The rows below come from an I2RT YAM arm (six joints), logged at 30 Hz.
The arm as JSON. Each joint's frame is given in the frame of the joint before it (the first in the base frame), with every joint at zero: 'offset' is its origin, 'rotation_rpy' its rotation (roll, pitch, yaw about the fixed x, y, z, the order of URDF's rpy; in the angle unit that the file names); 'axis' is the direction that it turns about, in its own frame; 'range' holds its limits. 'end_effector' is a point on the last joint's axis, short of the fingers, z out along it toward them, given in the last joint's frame.
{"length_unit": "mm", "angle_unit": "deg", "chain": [
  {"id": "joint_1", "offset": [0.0, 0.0, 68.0], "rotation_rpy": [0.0, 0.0, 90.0], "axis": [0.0, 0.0, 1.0], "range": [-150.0, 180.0]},
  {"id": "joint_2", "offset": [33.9, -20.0, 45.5], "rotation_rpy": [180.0, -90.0, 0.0], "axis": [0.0, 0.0, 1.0], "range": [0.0, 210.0]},
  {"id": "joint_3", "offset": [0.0, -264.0, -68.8], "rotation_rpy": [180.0, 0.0, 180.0], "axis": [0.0, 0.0, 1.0], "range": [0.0, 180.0]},
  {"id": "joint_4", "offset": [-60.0, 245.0, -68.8], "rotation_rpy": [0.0, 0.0, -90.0], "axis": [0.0, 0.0, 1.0], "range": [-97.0, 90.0]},
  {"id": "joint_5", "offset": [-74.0, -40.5, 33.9], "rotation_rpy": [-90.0, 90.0, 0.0], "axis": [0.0, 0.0, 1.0], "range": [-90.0, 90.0]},
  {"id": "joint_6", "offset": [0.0, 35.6, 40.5], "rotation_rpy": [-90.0, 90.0, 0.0], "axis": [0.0, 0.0, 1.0], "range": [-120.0, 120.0]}
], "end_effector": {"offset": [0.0, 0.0, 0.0], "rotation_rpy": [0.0, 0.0, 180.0]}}
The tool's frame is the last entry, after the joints.
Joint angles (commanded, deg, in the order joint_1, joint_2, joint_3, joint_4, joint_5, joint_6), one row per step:
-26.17 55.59 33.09 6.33 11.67 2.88
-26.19 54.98 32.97 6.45 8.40 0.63
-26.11 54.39 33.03 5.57 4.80 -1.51
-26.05 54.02 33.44 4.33 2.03 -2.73
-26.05 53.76 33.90 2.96 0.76 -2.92
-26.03 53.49 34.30 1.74 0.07 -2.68
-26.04 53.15 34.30 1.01 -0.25 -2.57
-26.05 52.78 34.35 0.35 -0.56 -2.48
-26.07 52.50 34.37 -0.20 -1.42 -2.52
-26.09 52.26 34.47 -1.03 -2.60 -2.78
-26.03 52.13 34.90 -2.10 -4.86 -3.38
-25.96 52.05 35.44 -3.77 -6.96 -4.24
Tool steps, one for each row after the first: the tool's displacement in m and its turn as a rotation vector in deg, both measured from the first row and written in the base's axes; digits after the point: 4 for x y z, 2 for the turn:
-0.0004 0.0023 0.0016 -1.21 0.35 3.73
-0.0008 0.0053 0.0023 -1.94 1.23 7.86
-0.0009 0.0076 0.0039 -2.06 1.85 10.93
-0.0014 0.0087 0.0051 -1.59 2.29 12.21
-0.0021 0.0096 0.0063 -0.94 2.51 12.84
-0.0032 0.0103 0.0061 -0.57 2.73 13.11
-0.0044 0.0111 0.0065 -0.29 2.84 13.37
-0.0051 0.0119 0.0066 0.02 2.92 14.19
-0.0058 0.0130 0.0065 0.36 3.26 15.38
-0.0057 0.0148 0.0077 0.70 3.56 17.78
-0.0059 0.0166 0.0084 1.11 4.43 20.12

